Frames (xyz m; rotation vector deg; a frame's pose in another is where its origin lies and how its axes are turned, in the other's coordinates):
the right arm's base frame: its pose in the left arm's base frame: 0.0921 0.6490 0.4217 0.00 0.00 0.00
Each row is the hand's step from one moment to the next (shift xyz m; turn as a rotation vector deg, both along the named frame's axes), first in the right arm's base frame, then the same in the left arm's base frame.
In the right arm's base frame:
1: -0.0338 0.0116 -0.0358 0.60 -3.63 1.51
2: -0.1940 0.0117 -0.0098 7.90 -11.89 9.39
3: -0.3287 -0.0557 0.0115 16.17 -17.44 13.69
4: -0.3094 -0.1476 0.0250 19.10 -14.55 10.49
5: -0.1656 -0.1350 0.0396 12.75 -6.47 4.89
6: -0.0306 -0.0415 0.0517 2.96 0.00 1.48
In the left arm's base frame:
1: -0.0338 0.0116 -0.0358 0.60 -3.63 1.51
2: -0.1940 0.0117 -0.0098 7.90 -11.89 9.39
3: -0.3287 -0.0557 0.0115 16.17 -17.44 13.69
4: -0.3094 -0.1476 0.0250 19.10 -14.55 10.49
5: -0.1656 -0.1350 0.0396 12.75 -6.47 4.89
6: -0.0306 -0.0415 0.0517 2.96 0.00 1.48

